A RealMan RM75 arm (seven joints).
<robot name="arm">
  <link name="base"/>
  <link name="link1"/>
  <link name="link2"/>
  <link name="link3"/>
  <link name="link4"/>
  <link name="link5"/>
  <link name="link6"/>
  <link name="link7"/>
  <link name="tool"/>
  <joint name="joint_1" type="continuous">
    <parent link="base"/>
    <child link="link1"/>
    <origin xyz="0 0 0.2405" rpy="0 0 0"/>
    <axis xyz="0 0 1"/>
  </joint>
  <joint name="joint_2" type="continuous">
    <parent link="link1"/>
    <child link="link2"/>
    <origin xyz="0 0 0" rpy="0 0 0"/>
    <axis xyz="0 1 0"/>
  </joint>
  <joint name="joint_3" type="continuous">
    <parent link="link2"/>
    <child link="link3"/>
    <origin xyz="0 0 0.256" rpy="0 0 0"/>
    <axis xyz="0 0 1"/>
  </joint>
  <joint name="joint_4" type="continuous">
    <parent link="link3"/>
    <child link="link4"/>
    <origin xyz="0 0 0" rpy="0 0 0"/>
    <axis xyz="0 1 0"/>
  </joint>
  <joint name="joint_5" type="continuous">
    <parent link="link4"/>
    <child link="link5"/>
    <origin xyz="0 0 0.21" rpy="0 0 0"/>
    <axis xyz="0 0 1"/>
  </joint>
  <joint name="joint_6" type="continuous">
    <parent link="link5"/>
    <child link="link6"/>
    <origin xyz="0 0 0" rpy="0 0 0"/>
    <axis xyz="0 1 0"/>
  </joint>
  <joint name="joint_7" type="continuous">
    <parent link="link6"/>
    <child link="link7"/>
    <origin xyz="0 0 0.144" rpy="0 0 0"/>
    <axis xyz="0 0 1"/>
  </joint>
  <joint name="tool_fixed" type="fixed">
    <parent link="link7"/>
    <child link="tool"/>
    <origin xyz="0 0 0" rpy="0 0 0"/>
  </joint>
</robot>
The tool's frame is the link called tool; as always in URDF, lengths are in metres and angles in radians. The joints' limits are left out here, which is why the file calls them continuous.
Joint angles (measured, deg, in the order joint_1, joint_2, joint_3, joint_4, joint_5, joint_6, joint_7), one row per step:
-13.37 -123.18 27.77 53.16 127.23 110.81 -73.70
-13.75 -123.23 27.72 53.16 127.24 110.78 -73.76
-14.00 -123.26 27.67 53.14 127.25 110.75 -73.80
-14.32 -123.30 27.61 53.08 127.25 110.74 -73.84
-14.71 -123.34 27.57 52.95 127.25 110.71 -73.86
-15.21 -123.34 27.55 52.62 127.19 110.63 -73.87
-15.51 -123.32 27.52 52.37 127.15 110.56 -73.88
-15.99 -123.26 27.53 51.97 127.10 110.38 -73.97
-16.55 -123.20 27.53 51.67 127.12 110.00 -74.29
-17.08 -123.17 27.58 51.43 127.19 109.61 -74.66
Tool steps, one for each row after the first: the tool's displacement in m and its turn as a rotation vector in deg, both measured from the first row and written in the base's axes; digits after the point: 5 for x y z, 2 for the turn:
0.00145 0.00211 -0.00023 0.02 -0.05 -0.28
0.00236 0.00347 -0.00040 0.04 -0.09 -0.45
0.00360 0.00514 -0.00070 0.04 -0.20 -0.67
0.00511 0.00713 -0.00125 0.01 -0.34 -0.96
0.00691 0.00966 -0.00209 -0.03 -0.59 -1.29
0.00787 0.01117 -0.00258 -0.05 -0.76 -1.44
0.00927 0.01370 -0.00332 -0.12 -0.96 -1.62
0.01057 0.01706 -0.00388 -0.15 -0.98 -1.60
0.01187 0.02025 -0.00461 -0.25 -0.95 -1.53

